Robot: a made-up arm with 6 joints. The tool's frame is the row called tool. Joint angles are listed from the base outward. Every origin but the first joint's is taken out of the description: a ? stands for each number. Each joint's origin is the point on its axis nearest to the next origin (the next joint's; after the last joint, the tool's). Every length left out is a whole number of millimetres.
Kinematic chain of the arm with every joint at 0, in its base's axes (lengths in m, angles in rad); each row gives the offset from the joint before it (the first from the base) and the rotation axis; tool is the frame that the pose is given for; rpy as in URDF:
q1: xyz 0 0 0.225 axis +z
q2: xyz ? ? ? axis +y
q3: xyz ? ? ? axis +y
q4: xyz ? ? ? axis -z
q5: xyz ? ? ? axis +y
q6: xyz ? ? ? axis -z
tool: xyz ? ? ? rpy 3.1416 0 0
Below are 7 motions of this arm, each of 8 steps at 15 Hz.
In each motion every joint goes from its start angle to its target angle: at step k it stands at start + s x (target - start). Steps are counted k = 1, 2, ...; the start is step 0. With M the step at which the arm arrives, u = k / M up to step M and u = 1 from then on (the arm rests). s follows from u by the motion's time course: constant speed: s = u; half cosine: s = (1 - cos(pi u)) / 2; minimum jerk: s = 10 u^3 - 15 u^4 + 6 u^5.
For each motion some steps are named. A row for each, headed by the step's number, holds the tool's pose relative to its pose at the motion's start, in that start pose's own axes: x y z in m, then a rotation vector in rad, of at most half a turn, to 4 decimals.
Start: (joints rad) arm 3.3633 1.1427 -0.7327 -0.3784 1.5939 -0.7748
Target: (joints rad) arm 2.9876 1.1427 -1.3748 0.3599 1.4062 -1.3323
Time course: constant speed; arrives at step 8
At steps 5, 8:
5: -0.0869 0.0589 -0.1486 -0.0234 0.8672 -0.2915
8: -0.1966 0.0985 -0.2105 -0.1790 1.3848 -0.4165

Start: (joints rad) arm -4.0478 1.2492 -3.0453 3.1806 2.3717 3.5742
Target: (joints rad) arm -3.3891 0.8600 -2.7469 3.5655 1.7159 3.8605
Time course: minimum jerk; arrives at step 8
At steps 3, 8:
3: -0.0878 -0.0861 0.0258 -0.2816 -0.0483 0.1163
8: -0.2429 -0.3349 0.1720 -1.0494 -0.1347 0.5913

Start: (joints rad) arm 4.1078 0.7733 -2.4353 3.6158 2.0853 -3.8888
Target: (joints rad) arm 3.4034 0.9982 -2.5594 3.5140 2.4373 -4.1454
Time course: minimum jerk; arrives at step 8
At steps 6, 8:
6: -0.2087 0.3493 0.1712 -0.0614 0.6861 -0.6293
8: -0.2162 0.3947 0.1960 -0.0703 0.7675 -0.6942

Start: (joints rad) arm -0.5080 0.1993 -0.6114 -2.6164 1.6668 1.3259
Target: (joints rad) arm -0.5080 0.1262 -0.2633 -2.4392 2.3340 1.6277
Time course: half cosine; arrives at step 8
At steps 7, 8:
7: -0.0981 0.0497 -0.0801 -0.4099 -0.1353 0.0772
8: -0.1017 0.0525 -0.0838 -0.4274 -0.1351 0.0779

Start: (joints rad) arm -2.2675 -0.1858 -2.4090 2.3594 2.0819 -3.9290
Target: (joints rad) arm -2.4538 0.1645 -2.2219 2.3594 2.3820 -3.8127
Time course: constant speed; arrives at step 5
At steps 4, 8:
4: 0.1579 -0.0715 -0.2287 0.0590 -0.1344 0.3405
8: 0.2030 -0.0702 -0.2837 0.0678 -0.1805 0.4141

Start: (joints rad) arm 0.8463 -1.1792 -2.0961 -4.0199 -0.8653 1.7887
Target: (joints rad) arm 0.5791 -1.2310 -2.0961 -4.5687 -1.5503 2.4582
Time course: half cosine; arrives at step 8
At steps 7, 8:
7: 0.0001 0.0273 -0.1837 0.1010 -0.9342 0.3324
8: 0.0030 0.0285 -0.1916 0.0877 -0.9753 0.3517

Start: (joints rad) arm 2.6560 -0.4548 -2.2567 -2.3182 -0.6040 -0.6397
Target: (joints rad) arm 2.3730 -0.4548 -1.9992 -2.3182 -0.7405 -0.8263
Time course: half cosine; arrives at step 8
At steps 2, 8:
2: 0.0175 -0.0070 0.0052 0.0233 0.0586 -0.0349
8: 0.1149 -0.0610 0.0109 0.1478 0.4004 -0.1915

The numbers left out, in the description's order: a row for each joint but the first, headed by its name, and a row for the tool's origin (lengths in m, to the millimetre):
q2: 0 0 0
q3: 0.074 0 0.393
q4: 0.084 0 -0.372
q5: 0 0 0
q6: 0.081 0 -0.103
tool: 0 0 0

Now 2 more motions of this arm.
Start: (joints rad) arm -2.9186 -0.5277 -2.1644 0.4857 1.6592 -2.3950
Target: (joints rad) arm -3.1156 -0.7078 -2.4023 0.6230 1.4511 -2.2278
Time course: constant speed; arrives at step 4
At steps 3, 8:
3: 0.1130 0.0376 -0.1493 -0.2943 -0.3378 -0.0001
8: 0.1659 0.0486 -0.1890 -0.3948 -0.4355 -0.0189

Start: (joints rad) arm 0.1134 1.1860 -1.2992 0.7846 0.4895 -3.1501
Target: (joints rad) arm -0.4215 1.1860 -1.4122 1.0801 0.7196 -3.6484
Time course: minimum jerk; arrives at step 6
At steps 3, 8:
3: -0.0798 -0.1026 -0.0503 -0.2331 0.0169 0.0949
8: -0.1352 -0.2255 -0.0949 -0.4907 -0.0517 0.1683

